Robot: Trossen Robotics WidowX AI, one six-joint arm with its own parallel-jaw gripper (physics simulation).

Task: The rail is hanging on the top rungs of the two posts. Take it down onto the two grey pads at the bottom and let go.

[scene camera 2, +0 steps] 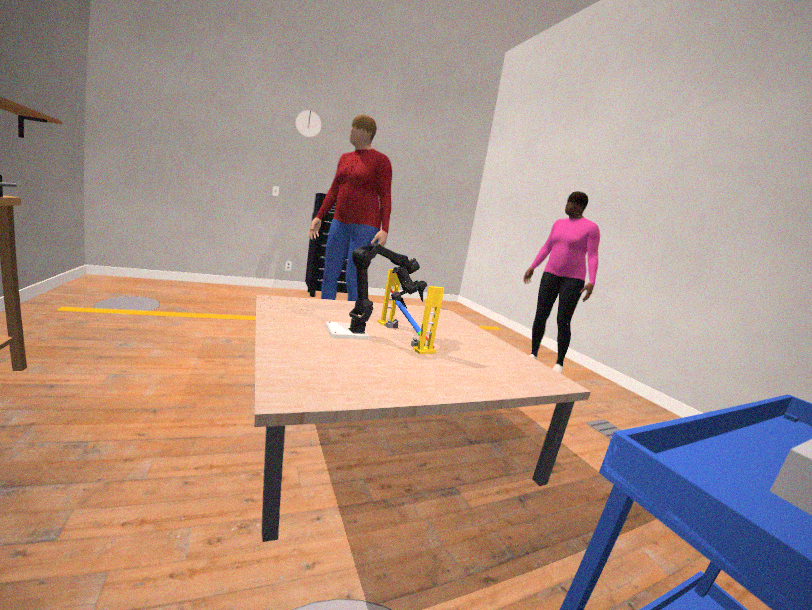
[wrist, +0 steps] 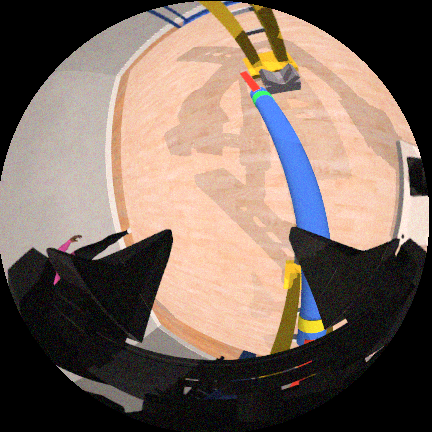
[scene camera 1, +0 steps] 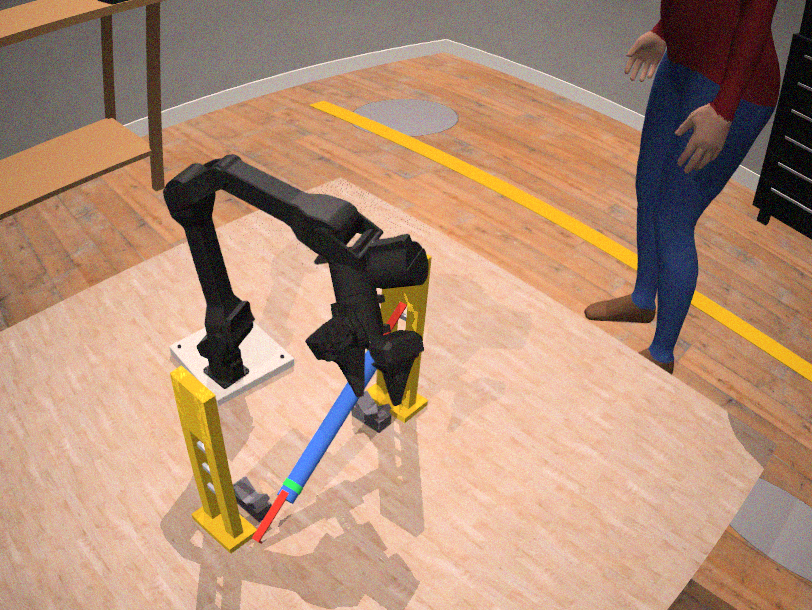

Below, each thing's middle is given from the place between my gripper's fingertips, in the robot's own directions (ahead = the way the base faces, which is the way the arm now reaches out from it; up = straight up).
Scene:
Right now the blue rail (wrist: 308,207) is 5 cm behind my hand, 4 cm to the right of it and 4 cm below it.

